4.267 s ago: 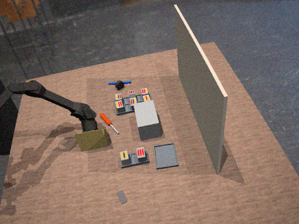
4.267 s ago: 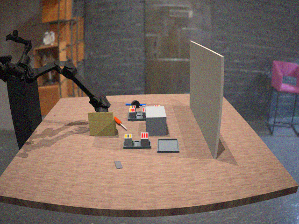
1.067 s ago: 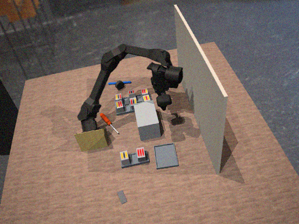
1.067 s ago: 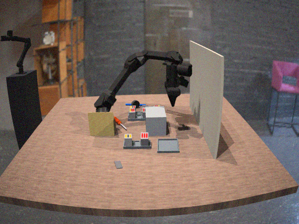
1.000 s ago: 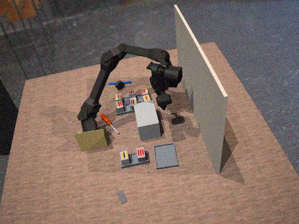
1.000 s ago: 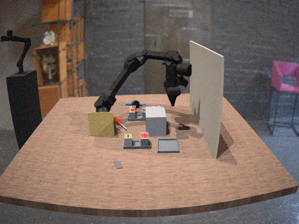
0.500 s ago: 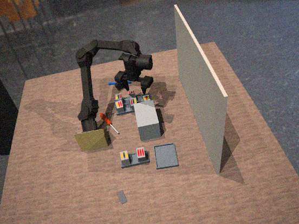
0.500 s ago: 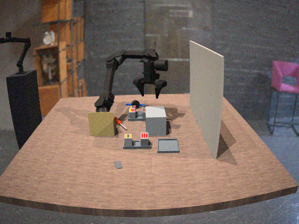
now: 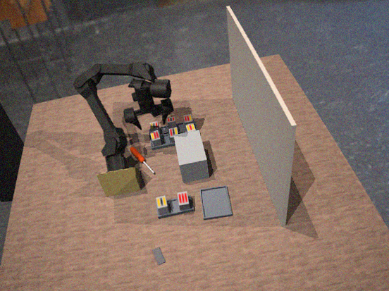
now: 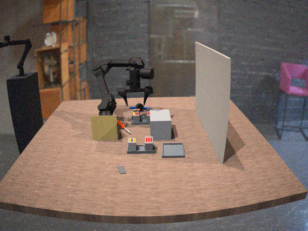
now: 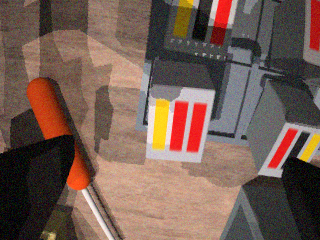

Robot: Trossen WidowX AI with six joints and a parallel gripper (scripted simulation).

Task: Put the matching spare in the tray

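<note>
Now: the grey spare 6 cm below my gripper tip. From my gripper tip the other things lie so: mounted grey unit: 14 cm ahead, 12 cm to the right, 5 cm below; then grey tray: 32 cm to the right, 22 cm ahead, 10 cm below; then rack: 33 cm to the right, 9 cm below, 7 cm ahead.
</note>
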